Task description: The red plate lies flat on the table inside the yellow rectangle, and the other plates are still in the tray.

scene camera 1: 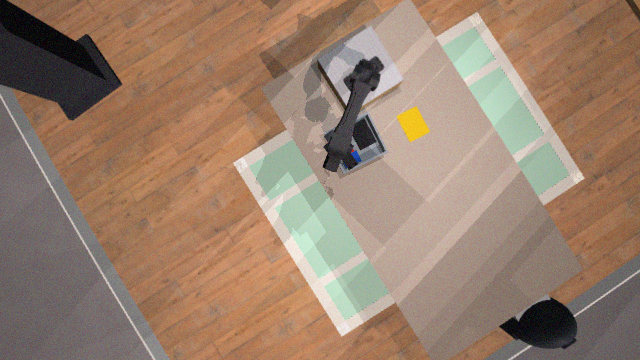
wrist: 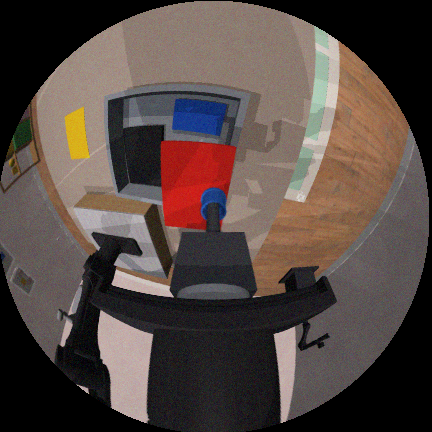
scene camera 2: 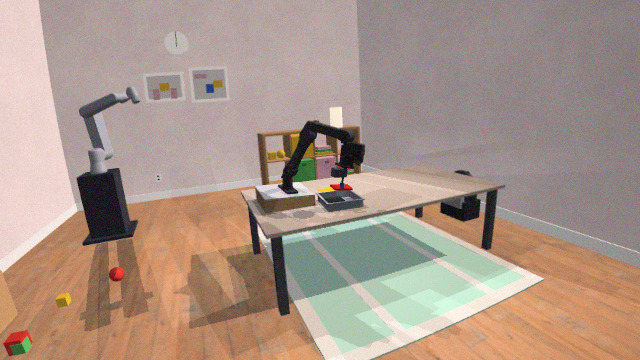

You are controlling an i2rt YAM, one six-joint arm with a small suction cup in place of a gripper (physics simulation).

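Where they show: end effector, tool point: [wrist: 212, 194] [scene camera 2: 341, 189]; arm's base, origin of the base link: [wrist: 114, 242] [scene camera 2: 287, 189].
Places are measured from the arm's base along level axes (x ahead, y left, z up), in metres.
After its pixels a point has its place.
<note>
The red plate [scene camera 2: 341, 187] [wrist: 192, 175] {x 0.239, y -0.298, z 0.047 m} hangs from my suction cup [scene camera 2: 342, 185] [wrist: 213, 204] {x 0.209, y -0.318, z 0.037 m}, raised above the grey tray [scene camera 1: 382, 145] {x 0.334, y -0.120, z -0.039 m} [scene camera 2: 345, 206] {x 0.222, y -0.333, z -0.062 m} [wrist: 111, 145] {x 0.273, y -0.111, z -0.037 m}. The blue cup sits near one edge of the plate. In scene camera 1 a small bit of the red plate [scene camera 1: 352, 150] {x 0.271, y -0.271, z 0.046 m} shows beside the arm. The blue plate [scene camera 1: 355, 156] {x 0.300, y -0.255, z -0.068 m} [wrist: 199, 117] {x 0.296, y -0.284, z -0.067 m} and the black plate [scene camera 1: 364, 132] {x 0.228, y -0.147, z -0.067 m} [wrist: 145, 155] {x 0.232, y -0.170, z -0.067 m} lie in the tray. The yellow rectangle [scene camera 1: 413, 124] {x 0.341, y 0.087, z -0.079 m} [scene camera 2: 326, 190] [wrist: 77, 134] {x 0.336, y 0.071, z -0.079 m} lies flat on the table, apart from the tray, with no plate on it.
The arm stands on a white-topped box [scene camera 1: 330, 65] {x -0.128, y -0.106, z 0.002 m} [scene camera 2: 285, 198] {x -0.067, y -0.148, z -0.010 m} [wrist: 120, 220] {x 0.096, y -0.081, z -0.009 m} beside the tray on the table [scene camera 1: 450, 225] {x 0.870, y -0.065, z -0.080 m} [scene camera 2: 400, 197] {x 0.620, y -0.335, z -0.080 m}. A shelf unit [scene camera 2: 262, 157] stands at the wall. A second, grey arm [scene camera 2: 97, 135] stands on a black pedestal away from the table.
</note>
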